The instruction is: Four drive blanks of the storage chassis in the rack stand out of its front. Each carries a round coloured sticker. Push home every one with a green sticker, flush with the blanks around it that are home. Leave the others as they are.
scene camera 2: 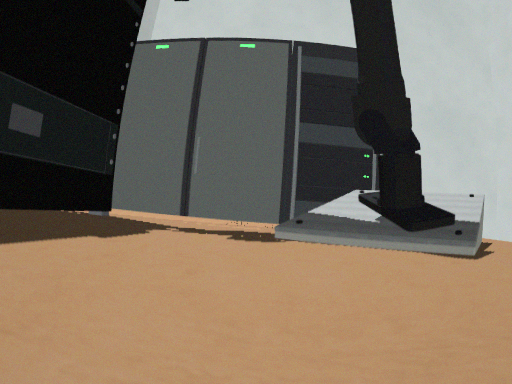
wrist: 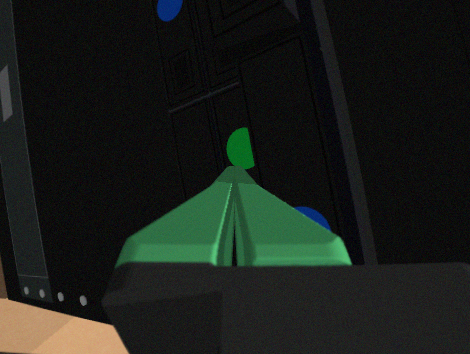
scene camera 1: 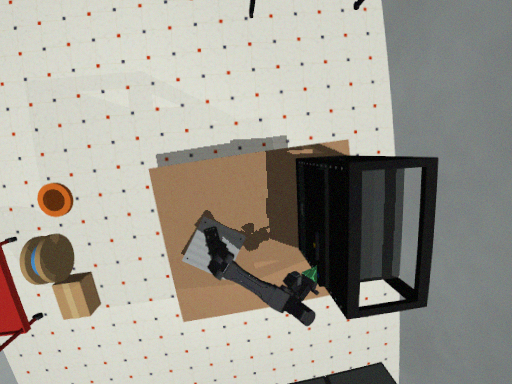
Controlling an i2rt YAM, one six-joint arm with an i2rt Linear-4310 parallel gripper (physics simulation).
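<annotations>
Scene camera 1 shows a black rack, which appears in scene camera 1 (350, 208) as well as in the wrist view and in scene camera 2. The spot on the black rack (scene camera 2: 71, 71) is the same spot as (wrist: 44, 133).
</annotations>
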